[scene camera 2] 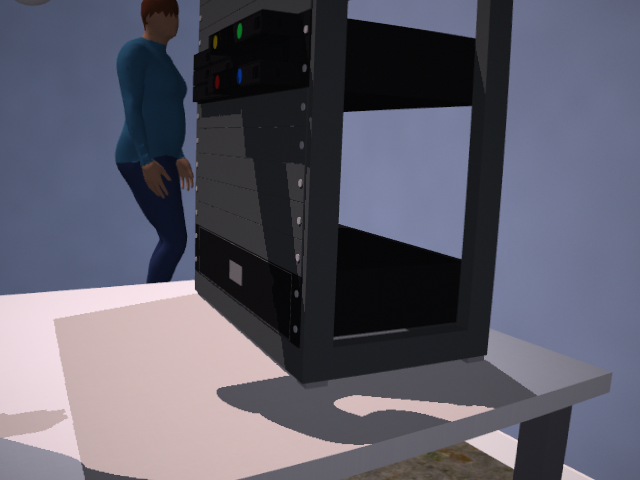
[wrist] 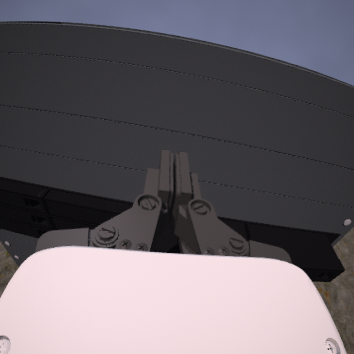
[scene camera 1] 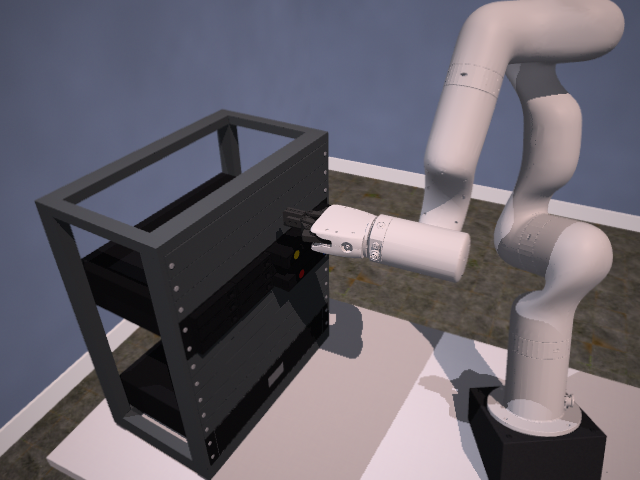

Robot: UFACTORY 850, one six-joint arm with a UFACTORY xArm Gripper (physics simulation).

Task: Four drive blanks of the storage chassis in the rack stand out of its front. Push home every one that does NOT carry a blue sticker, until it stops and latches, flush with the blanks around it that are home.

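The chassis [scene camera 1: 227, 304] is a black band in the rack [scene camera 1: 178, 361] [scene camera 2: 323, 206]. Four blanks stand out of its front at one end: the yellow-stickered blank [scene camera 1: 284, 255] [scene camera 2: 222, 41] and the green-stickered blank [scene camera 2: 253, 24] [wrist: 305, 250] above, the red-stickered blank [scene camera 1: 287, 279] [scene camera 2: 224, 81] and the blue-stickered blank [scene camera 2: 250, 74] below. My gripper [scene camera 1: 285, 214] [wrist: 170, 168] is shut and empty, its tips before the grey panels just above the chassis; contact cannot be told. It hides the green and blue stickers in scene camera 1. No sticker shows in the wrist view.
Grey filler panels [scene camera 1: 242, 206] [scene camera 2: 222, 180] [wrist: 100, 85] lie above and below the chassis. A black unit with a pale label [scene camera 1: 276, 374] [scene camera 2: 235, 272] is low in the rack. The rack stands on a pale table [scene camera 1: 361, 361] [scene camera 2: 129, 361]. A person [scene camera 2: 149, 103] stands behind it.
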